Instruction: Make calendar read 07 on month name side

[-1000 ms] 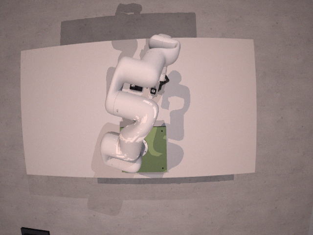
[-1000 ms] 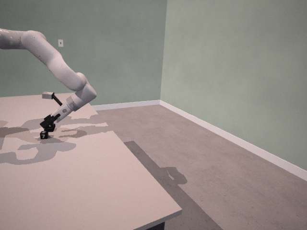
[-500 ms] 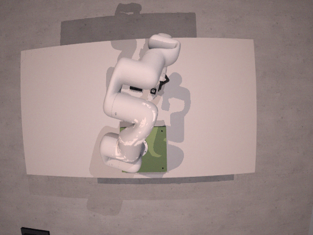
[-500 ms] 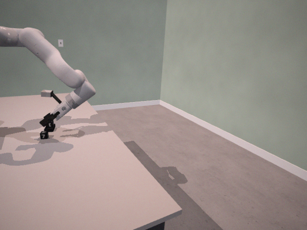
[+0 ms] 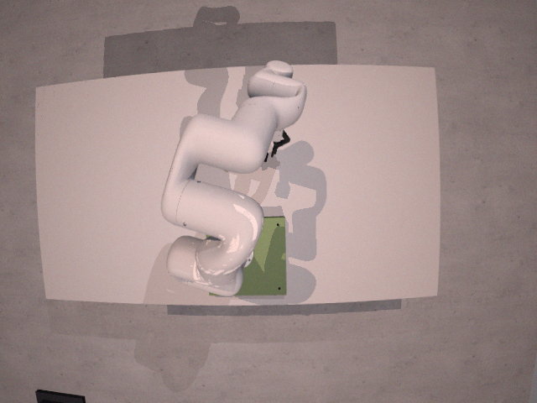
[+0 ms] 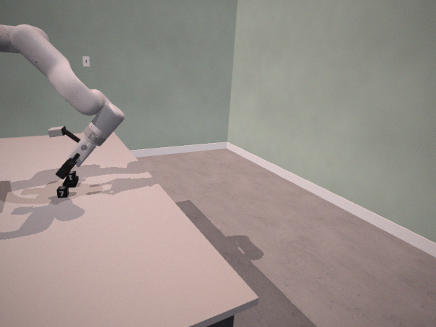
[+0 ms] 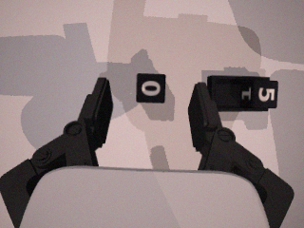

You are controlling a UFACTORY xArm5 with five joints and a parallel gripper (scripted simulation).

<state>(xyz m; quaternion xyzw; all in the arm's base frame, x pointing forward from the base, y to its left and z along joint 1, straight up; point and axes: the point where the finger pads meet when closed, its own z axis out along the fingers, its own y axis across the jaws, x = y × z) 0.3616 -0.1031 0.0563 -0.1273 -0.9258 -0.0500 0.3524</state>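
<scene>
Now: hand 20 mm past the black cube and 80 mm above it. Also, from my hand: black calendar tray 10 mm ahead, 110 mm to the left, 90 mm below.
</scene>
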